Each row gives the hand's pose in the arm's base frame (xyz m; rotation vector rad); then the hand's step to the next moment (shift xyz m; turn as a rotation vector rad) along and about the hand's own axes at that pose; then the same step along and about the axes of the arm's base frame.
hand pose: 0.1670 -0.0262 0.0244 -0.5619 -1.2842 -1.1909
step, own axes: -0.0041 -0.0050 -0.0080 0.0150 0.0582 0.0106
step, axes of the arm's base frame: -0.0005 -0.0072 -0.0073 0.0453 0.0243 0.0328
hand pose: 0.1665 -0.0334 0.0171 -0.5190 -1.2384 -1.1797
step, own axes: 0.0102 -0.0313 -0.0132 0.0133 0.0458 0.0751
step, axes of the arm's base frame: -0.0231 -0.0267 -0.0034 0.0059 0.0746 0.0482
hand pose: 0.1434 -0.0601 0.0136 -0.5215 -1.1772 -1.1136
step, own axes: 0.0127 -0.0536 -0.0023 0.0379 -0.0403 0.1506
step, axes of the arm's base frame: -0.0469 -0.0290 -0.0004 -0.1058 0.0908 0.0793
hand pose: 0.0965 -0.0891 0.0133 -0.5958 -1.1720 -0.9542
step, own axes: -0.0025 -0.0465 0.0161 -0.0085 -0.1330 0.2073
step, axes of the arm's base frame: -0.0484 -0.0092 -0.0011 -0.2181 0.1053 0.0455
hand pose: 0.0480 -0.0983 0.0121 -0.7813 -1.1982 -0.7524
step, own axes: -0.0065 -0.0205 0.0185 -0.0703 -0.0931 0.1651
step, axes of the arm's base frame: -0.0279 0.0053 -0.0005 -0.1756 0.0964 -0.0273
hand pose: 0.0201 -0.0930 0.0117 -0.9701 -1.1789 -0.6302
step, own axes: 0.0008 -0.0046 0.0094 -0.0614 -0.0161 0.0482
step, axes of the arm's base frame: -0.0080 0.0062 0.0028 -0.0540 0.0304 -0.0502
